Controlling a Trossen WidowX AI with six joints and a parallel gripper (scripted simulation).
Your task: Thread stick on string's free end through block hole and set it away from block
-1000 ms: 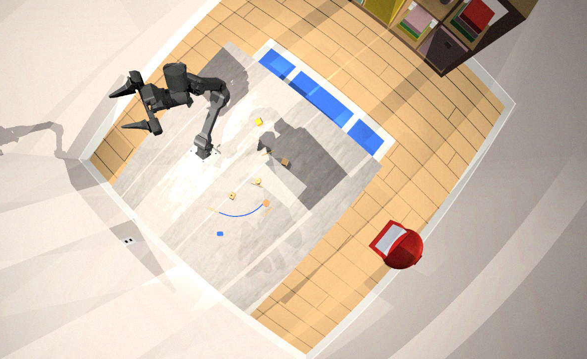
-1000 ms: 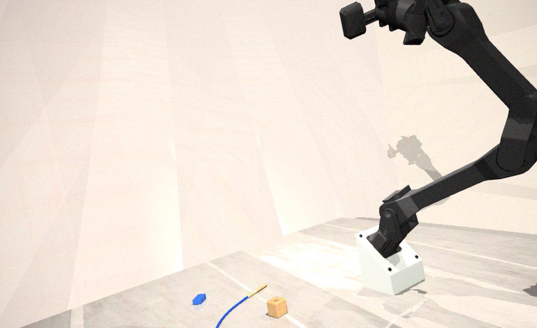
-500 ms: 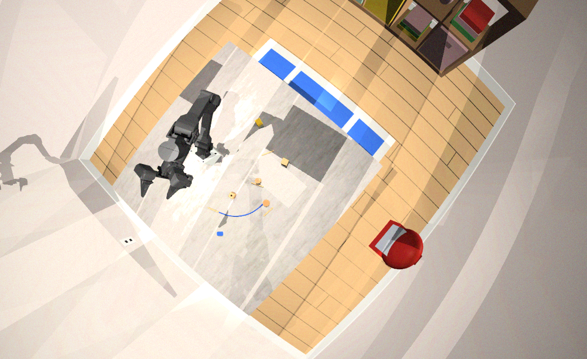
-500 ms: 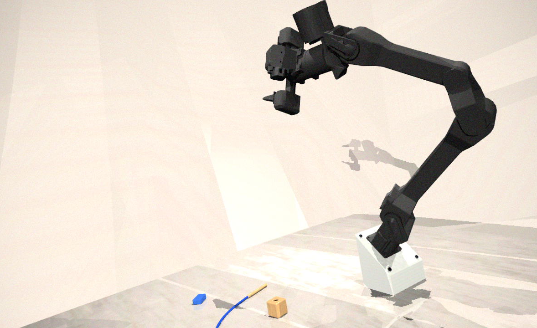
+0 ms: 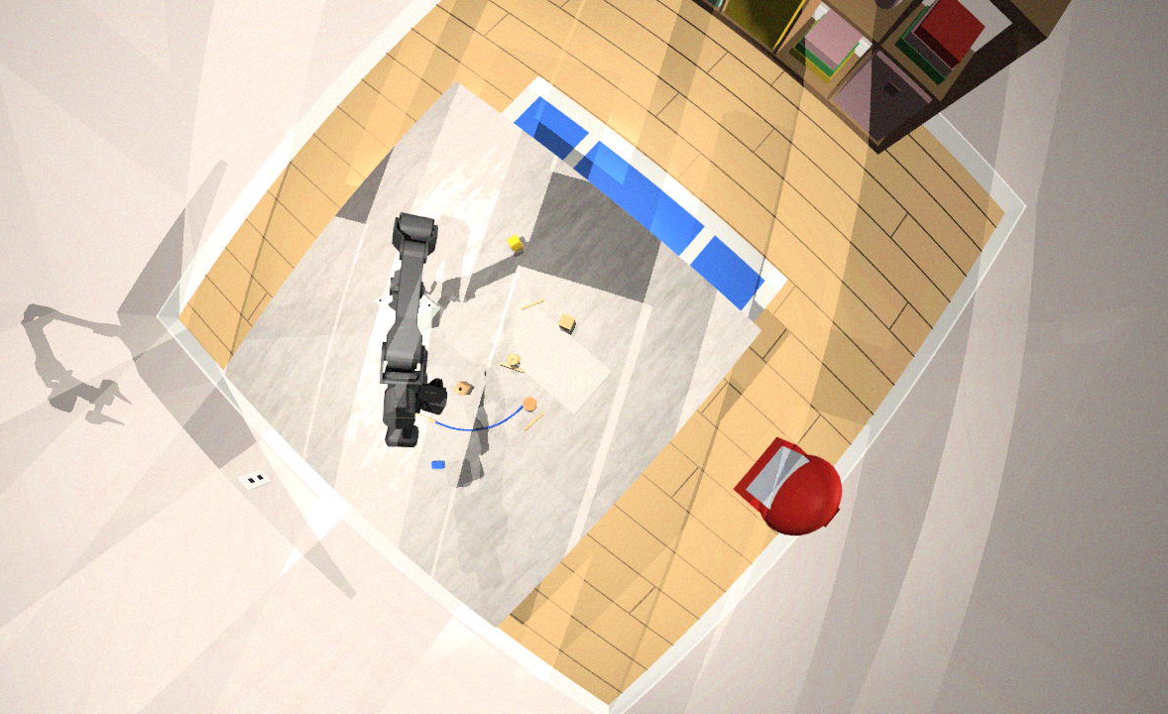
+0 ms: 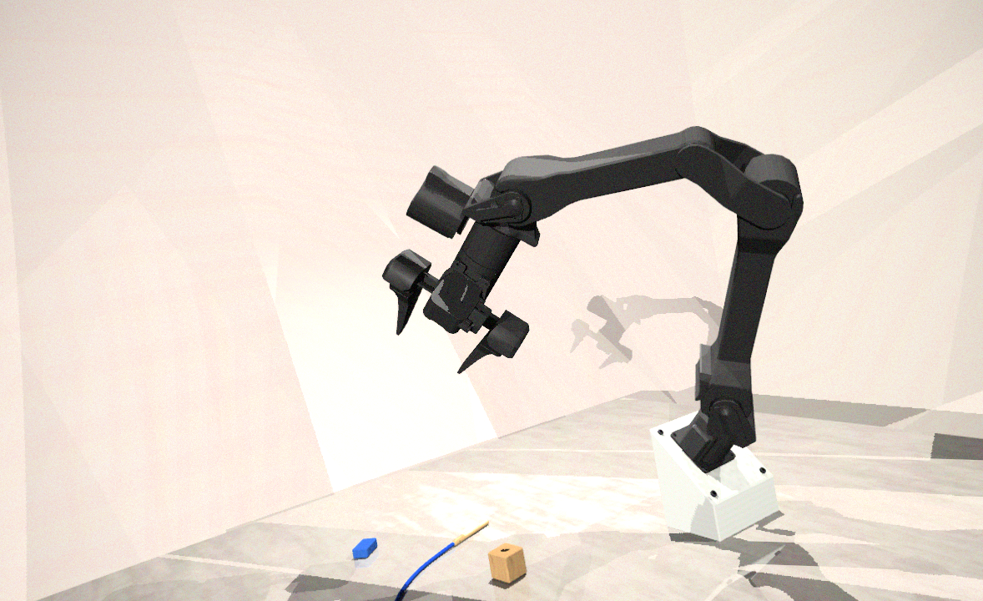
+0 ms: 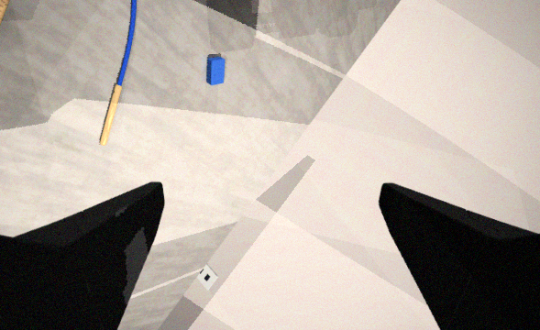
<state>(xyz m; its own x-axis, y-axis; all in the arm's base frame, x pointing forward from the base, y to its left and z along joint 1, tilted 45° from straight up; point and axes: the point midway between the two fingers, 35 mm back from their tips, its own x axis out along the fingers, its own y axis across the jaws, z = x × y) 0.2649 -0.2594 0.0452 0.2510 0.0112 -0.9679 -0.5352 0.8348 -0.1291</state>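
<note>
Now: gripper tip 26 cm above the wooden cylinder, 24 cm to the right of it and 6 cm short of it. From my gripper tip the other things lie so: yellow cube (52 cm to the left, 26 cm below, 15 cm behind); round button (27 cm below, 17 cm ahead, 16 cm to the left); blue piece (27 cm below, 17 cm to the right, 6 cm ahead).
</note>
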